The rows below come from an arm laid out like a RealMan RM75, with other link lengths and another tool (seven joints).
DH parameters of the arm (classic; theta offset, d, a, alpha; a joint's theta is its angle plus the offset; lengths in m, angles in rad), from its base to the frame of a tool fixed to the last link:
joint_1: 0 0.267 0 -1.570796
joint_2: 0 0 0 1.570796
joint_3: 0 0.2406 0 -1.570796
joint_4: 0 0 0 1.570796
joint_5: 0 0.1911 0 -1.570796
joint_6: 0 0 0 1.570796
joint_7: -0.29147 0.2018 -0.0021 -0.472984
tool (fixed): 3.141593 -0.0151 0 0
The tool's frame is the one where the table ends.
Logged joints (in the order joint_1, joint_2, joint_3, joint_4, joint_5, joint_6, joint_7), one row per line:
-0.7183, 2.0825, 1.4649, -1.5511, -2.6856, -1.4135, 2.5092
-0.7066, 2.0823, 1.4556, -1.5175, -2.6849, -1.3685, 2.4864
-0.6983, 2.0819, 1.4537, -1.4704, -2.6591, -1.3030, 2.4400
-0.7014, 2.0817, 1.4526, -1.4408, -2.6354, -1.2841, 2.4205
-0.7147, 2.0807, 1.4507, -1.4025, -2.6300, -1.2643, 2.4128
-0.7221, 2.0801, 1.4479, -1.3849, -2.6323, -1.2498, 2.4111
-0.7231, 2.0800, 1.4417, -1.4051, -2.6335, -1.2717, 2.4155
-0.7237, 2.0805, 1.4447, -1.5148, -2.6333, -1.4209, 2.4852
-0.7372, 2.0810, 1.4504, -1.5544, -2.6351, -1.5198, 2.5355
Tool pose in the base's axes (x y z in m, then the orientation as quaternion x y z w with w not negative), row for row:
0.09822, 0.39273, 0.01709, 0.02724, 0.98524, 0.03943, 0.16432
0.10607, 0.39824, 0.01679, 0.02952, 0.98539, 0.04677, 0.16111
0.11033, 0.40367, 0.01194, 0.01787, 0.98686, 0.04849, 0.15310
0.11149, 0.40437, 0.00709, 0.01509, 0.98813, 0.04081, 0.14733
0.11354, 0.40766, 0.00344, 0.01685, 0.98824, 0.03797, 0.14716
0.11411, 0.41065, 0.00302, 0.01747, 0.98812, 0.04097, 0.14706
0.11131, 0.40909, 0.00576, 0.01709, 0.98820, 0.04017, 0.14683
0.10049, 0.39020, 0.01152, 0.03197, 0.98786, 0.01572, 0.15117
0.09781, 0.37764, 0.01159, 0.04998, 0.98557, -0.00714, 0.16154
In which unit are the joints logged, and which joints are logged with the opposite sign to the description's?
The joints are logged in radians. Opposite sign: joint_1, joint_3.
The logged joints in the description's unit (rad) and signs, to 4 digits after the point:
0.7183, 2.0825, -1.4649, -1.5511, -2.6856, -1.4135, 2.5092
0.7066, 2.0823, -1.4556, -1.5175, -2.6849, -1.3685, 2.4864
0.6983, 2.0819, -1.4537, -1.4704, -2.6591, -1.3030, 2.4400
0.7014, 2.0817, -1.4526, -1.4408, -2.6354, -1.2841, 2.4205
0.7147, 2.0807, -1.4507, -1.4025, -2.6300, -1.2643, 2.4128
0.7221, 2.0801, -1.4479, -1.3849, -2.6323, -1.2498, 2.4111
0.7231, 2.0800, -1.4417, -1.4051, -2.6335, -1.2717, 2.4155
0.7237, 2.0805, -1.4447, -1.5148, -2.6333, -1.4209, 2.4852
0.7372, 2.0810, -1.4504, -1.5544, -2.6351, -1.5198, 2.5355

